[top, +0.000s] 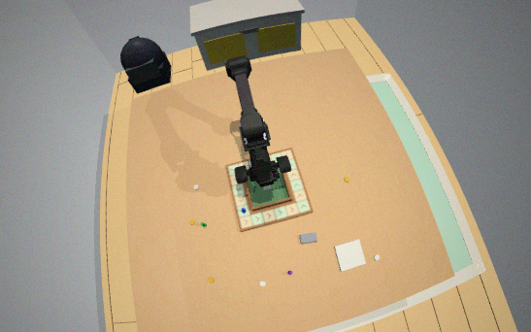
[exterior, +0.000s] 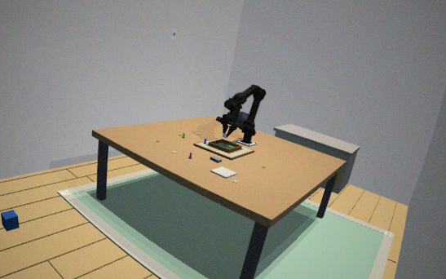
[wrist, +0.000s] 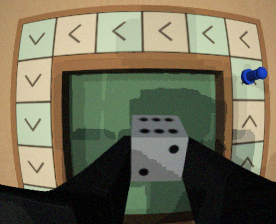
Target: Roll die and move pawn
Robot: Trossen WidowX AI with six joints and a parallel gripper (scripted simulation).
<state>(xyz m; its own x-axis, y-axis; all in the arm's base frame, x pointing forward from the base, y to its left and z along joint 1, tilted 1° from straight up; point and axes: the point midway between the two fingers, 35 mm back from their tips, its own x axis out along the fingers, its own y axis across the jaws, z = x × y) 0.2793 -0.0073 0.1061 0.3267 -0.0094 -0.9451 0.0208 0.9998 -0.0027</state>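
Now: the blue pawn 110 mm to the right of my gripper tip, 60 mm below it and 50 mm ahead of it. From my gripper tip the other things lie so: green dice tray: 80 mm below, 20 mm behind; grey block: 220 mm ahead, 100 mm to the left, 80 mm below; white die: right at my gripper tip.
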